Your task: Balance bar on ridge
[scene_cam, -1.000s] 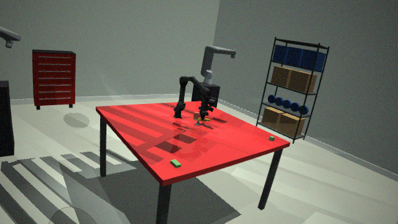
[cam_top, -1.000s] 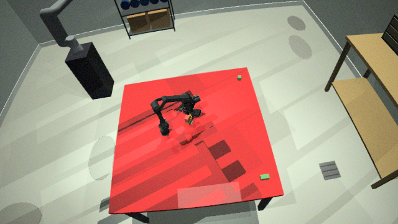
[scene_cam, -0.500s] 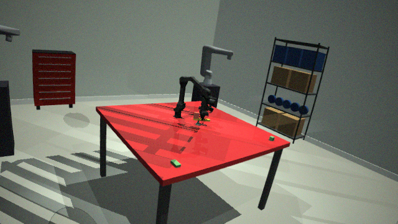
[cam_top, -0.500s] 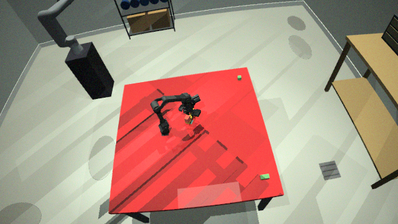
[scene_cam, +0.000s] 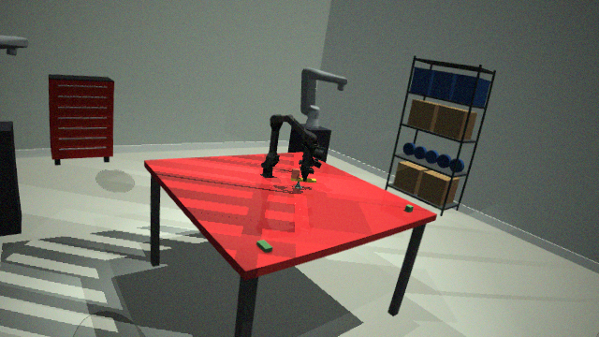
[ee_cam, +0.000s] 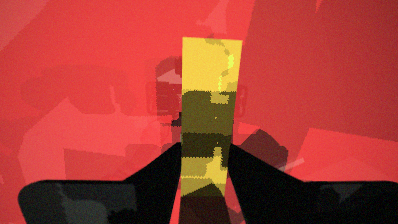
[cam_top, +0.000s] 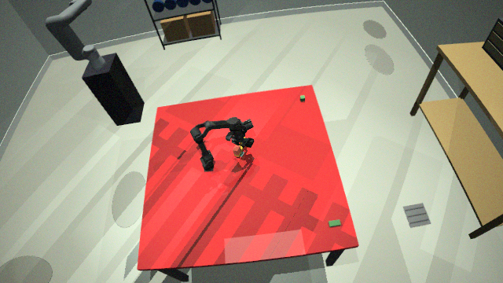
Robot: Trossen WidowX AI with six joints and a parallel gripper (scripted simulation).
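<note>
Now: the teal ridge piece 30 mm below my gripper tip, 20 mm to the right of it and 10 mm behind it.
</note>
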